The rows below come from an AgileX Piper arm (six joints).
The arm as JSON. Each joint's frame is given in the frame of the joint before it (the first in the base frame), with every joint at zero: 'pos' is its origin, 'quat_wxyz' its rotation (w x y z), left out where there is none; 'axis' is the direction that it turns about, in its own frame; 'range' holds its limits. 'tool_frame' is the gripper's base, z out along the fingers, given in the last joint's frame.
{
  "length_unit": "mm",
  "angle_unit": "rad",
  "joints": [
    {
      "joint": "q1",
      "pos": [
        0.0,
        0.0,
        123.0
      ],
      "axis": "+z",
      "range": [
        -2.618,
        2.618
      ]
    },
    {
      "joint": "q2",
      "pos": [
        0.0,
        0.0,
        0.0
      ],
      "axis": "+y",
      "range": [
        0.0,
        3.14
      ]
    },
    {
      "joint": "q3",
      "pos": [
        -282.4,
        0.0,
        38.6
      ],
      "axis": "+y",
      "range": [
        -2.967,
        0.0
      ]
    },
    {
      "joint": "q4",
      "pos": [
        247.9,
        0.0,
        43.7
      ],
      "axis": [
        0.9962,
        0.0,
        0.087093
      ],
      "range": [
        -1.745,
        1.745
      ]
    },
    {
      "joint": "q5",
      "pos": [
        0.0,
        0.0,
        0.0
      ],
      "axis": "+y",
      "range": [
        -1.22,
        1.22
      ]
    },
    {
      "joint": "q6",
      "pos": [
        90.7,
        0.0,
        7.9
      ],
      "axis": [
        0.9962,
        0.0,
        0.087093
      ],
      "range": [
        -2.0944,
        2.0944
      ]
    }
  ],
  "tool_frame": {
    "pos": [
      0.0,
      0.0,
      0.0
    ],
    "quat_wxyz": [
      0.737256,
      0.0,
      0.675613,
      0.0
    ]
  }
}
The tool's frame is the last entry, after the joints.
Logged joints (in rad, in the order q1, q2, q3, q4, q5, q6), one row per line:
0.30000 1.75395 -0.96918 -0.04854 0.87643 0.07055
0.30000 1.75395 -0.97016 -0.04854 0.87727 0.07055
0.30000 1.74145 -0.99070 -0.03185 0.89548 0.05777
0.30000 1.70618 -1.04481 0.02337 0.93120 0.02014
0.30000 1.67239 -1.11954 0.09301 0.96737 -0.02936
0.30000 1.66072 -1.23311 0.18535 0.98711 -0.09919
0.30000 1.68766 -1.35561 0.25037 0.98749 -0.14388
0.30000 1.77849 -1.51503 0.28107 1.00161 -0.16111
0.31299 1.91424 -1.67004 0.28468 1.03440 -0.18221
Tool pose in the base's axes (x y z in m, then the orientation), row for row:
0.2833 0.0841 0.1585 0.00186 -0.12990 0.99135 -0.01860
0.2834 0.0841 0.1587 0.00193 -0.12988 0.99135 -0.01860
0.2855 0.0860 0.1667 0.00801 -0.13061 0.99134 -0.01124
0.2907 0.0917 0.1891 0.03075 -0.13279 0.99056 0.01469
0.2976 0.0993 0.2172 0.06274 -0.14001 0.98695 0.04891
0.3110 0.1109 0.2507 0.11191 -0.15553 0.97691 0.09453
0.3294 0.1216 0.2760 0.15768 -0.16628 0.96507 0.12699
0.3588 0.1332 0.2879 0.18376 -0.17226 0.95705 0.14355
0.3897 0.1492 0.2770 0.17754 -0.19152 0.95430 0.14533
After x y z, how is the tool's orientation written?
As a quaternion, w x y z.
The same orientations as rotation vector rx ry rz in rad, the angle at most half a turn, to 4 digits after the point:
-0.4076 3.1107 -0.0584
-0.4075 3.1106 -0.0584
-0.4082 3.0986 -0.0351
-0.4092 3.0524 0.0453
-0.4231 2.9825 0.1478
-0.4566 2.8680 0.2775
-0.4757 2.7608 0.3633
-0.4858 2.6989 0.4048
-0.5419 2.7002 0.4112

